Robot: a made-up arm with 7 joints.
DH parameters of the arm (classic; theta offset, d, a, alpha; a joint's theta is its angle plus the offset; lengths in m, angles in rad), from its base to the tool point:
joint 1: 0 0.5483 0 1.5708
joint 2: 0 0.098 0 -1.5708
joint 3: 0 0.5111 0.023 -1.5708
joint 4: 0 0.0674 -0.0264 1.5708
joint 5: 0 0.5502 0 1.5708
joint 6: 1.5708 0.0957 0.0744 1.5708
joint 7: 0 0.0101 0 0
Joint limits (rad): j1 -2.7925..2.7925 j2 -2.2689..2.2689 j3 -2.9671..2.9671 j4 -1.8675..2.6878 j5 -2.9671..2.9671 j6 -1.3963..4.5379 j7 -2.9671..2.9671
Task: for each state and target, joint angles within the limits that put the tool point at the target. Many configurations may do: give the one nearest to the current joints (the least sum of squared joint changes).
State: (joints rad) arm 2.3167 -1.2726 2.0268 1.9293 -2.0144 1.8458 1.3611
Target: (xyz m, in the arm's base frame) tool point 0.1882 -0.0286 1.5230
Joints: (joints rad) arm 2.3901 -0.3859 2.8181 1.0992 -1.9515 1.5647 1.3611
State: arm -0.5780 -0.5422 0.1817 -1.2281 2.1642 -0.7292 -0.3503
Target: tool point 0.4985 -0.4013 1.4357
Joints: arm -0.6353 -0.8917 0.2955 -0.5352 2.0501 -0.5158 -0.3503
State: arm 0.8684 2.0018 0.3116 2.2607 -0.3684 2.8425 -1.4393
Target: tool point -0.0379 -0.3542 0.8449
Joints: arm 1.1530 1.9543 0.0109 2.4225 -0.2994 2.8791 -1.4393
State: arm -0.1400 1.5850 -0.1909 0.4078 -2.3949 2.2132 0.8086
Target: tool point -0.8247 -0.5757 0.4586
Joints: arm 0.6094 1.9431 -0.3080 0.5282 -2.4239 2.3527 0.8086
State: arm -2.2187 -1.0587 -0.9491 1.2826 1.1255 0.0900 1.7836
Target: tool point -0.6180 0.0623 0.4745
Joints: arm -2.1206 -0.7524 -1.1354 2.1233 1.1218 0.0781 1.7836
